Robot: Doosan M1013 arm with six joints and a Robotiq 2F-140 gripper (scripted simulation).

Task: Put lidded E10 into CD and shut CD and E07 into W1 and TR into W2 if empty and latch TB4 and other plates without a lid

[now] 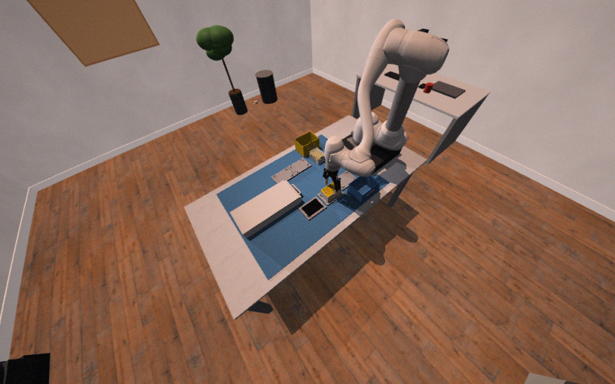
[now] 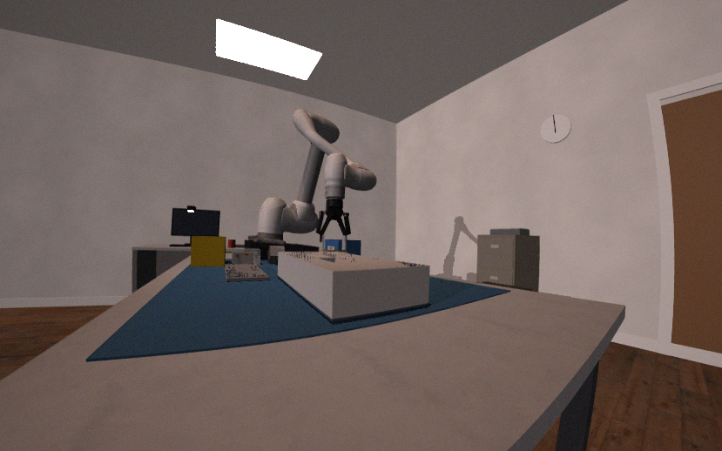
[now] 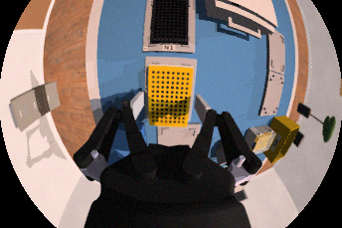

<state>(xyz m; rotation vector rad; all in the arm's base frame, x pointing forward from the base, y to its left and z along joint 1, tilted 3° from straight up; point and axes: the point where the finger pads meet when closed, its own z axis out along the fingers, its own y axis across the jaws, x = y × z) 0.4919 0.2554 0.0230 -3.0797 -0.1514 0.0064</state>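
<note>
Right now my hand is 1 cm past the yellow-topped tip rack, 1 cm to the left of it and 5 cm above it. Also, from my hand: cooler drawer: 36 cm ahead, 14 cm to the right, 7 cm below; blue bin W2: 20 cm behind, 11 cm to the left, 6 cm below; black plate: 18 cm ahead, 3 cm to the left, 8 cm below.
</note>
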